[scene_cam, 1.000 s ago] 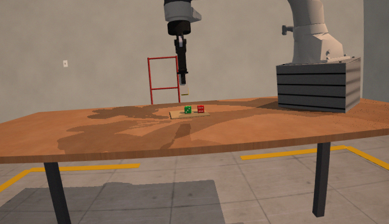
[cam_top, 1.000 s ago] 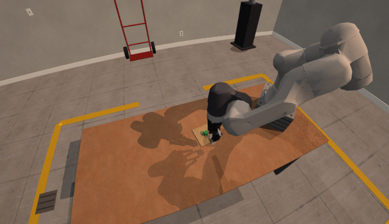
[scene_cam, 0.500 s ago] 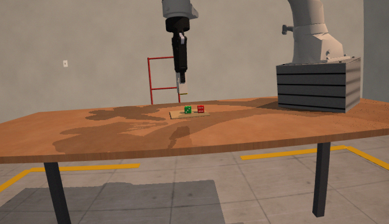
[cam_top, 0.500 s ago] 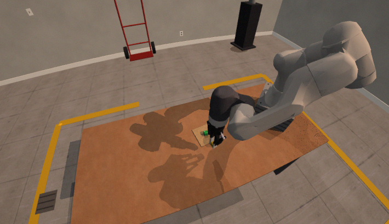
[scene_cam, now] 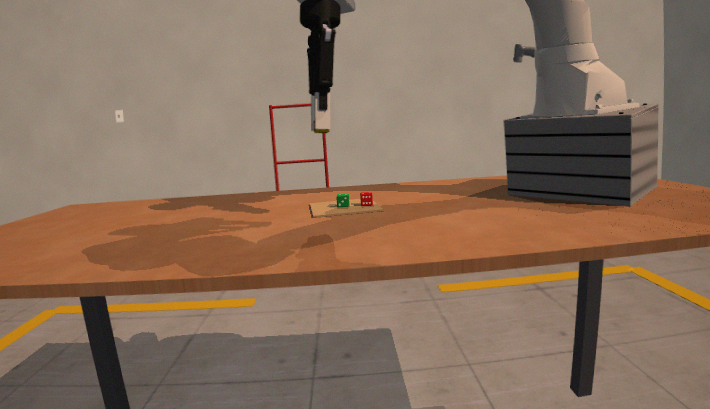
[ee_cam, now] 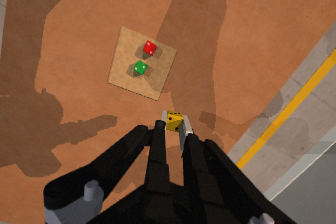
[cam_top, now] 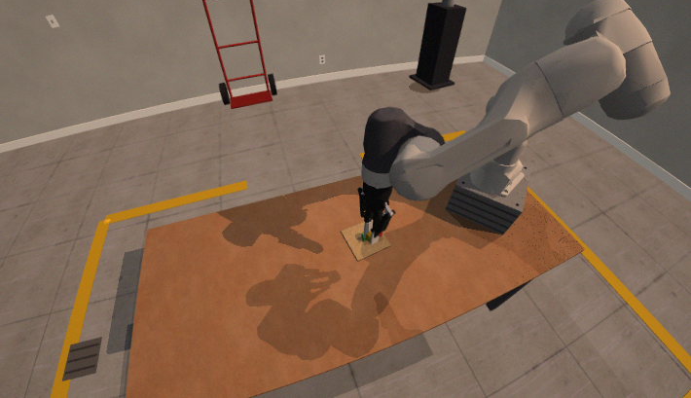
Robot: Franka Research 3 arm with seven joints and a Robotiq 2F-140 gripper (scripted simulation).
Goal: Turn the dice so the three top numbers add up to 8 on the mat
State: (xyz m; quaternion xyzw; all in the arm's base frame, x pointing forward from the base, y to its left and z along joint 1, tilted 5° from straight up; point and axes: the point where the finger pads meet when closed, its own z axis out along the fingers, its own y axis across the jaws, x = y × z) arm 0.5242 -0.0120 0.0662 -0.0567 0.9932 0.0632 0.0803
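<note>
Right now the green die is 4 cm behind my hand, 9 cm to the right of it and 18 cm below it. The rest, counted from my hand: red die 9 cm behind, 8 cm to the right, 18 cm below; then tan mat 5 cm behind, 9 cm to the right, 20 cm below; then yellow die 2 cm below.
</note>
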